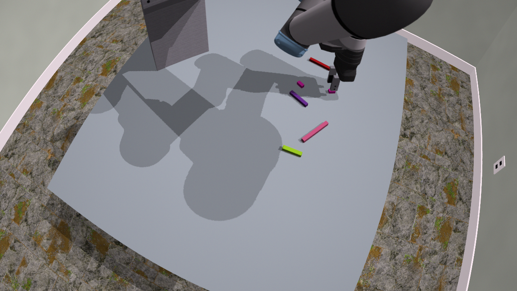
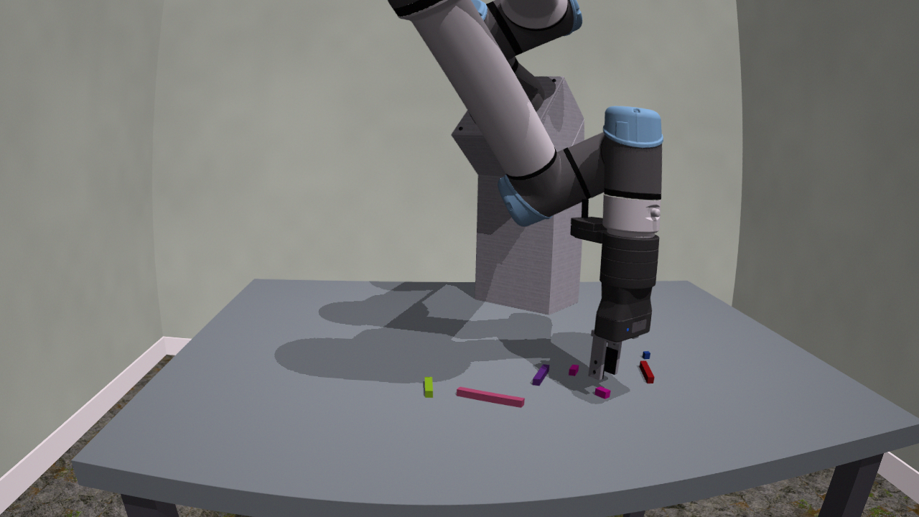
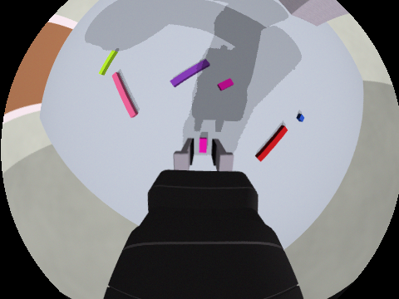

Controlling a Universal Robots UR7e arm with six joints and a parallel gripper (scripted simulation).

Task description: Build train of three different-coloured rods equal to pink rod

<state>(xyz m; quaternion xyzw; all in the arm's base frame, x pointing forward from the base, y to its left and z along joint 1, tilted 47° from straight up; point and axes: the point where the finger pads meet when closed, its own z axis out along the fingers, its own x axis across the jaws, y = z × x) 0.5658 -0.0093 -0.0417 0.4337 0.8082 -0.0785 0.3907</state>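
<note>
Now: the small blue rod 110 mm behind my hand, 140 mm to the left of it and 40 mm below it. Round my hand: purple rod (90 mm behind, 60 mm to the right, 40 mm below); then red rod (50 mm behind, 100 mm to the left, 40 mm below); then pink rod (20 mm behind, 150 mm to the right, 40 mm below).
</note>
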